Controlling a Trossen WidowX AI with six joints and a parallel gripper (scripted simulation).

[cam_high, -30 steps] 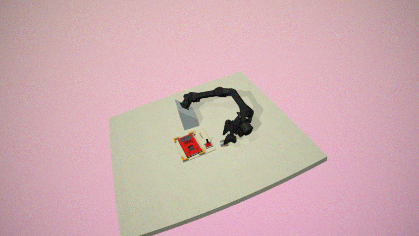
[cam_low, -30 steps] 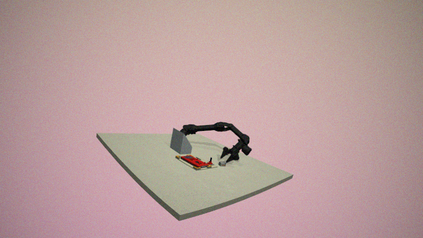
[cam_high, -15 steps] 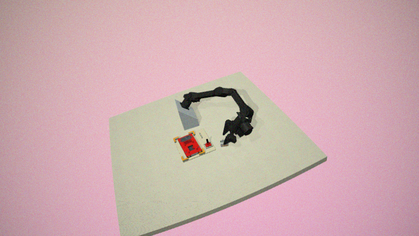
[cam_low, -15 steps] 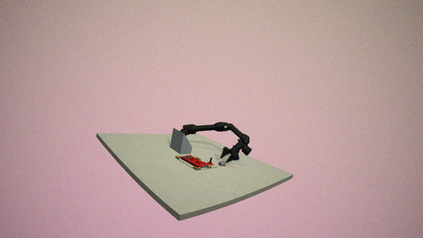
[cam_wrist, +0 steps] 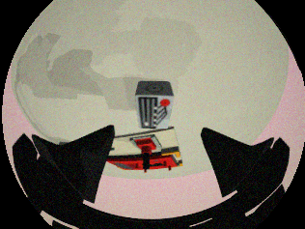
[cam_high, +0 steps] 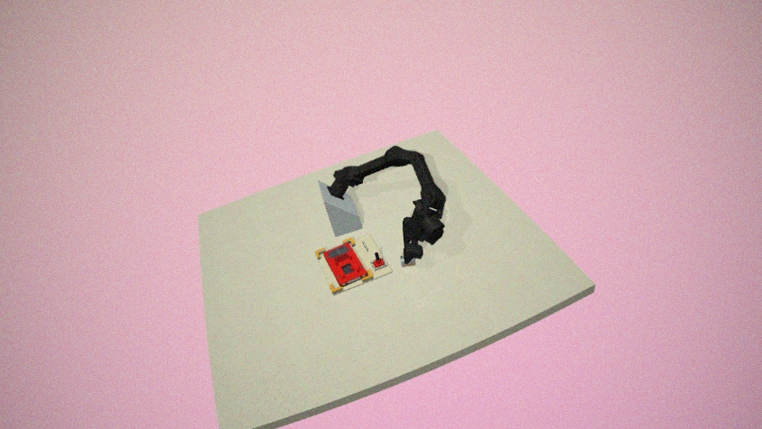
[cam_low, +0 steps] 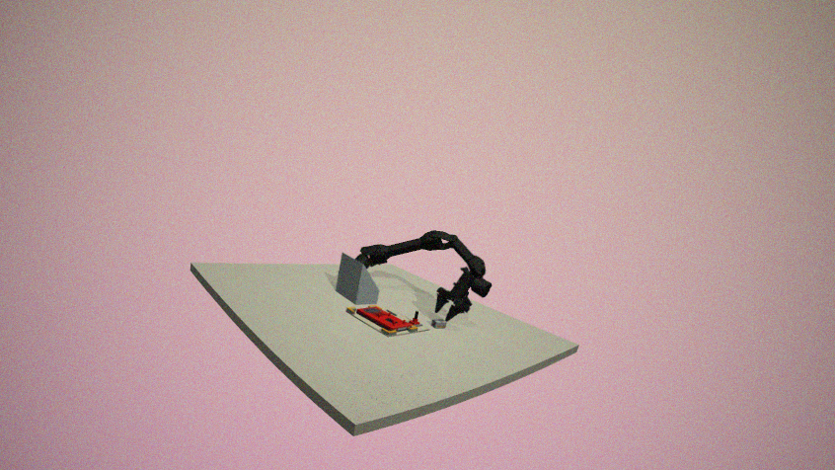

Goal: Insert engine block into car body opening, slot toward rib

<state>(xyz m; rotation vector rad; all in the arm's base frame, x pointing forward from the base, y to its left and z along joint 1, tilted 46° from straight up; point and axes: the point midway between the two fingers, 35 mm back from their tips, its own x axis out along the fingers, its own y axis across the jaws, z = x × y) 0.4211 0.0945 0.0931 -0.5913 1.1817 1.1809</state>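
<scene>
Right now the grey engine block is 10 mm behind my gripper tip, 10 mm to the left of it and 40 mm below it.
</scene>
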